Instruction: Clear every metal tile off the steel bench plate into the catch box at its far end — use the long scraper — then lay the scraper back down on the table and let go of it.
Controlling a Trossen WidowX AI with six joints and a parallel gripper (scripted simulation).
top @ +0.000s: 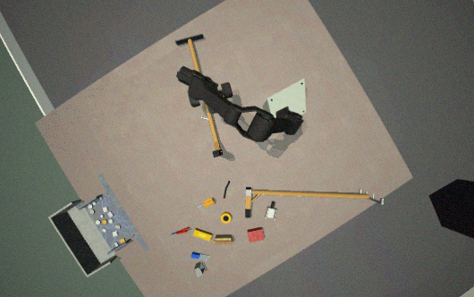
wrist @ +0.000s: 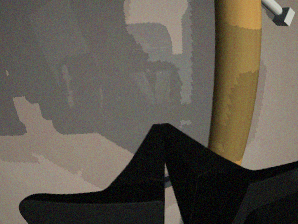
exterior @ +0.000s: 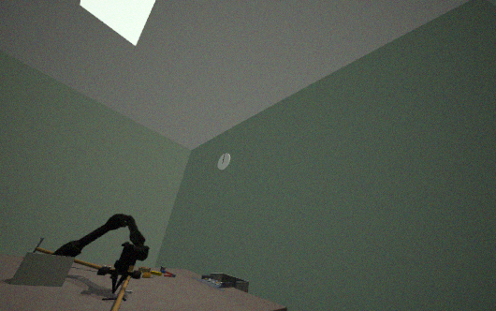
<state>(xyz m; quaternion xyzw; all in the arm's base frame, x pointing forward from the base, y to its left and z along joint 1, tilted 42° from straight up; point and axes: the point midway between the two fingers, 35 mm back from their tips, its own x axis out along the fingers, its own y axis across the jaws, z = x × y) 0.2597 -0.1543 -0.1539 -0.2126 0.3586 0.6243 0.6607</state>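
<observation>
The hex key is 50 mm to the right of my gripper tip, 20 mm ahead of it and 10 mm below it. Also, from my gripper tip: long orange-handled tool (650 mm to the left, 180 mm behind, 30 mm above); yellow ring (550 mm to the left, 210 mm ahead); yellow block (580 mm to the left, 360 mm ahead).
</observation>
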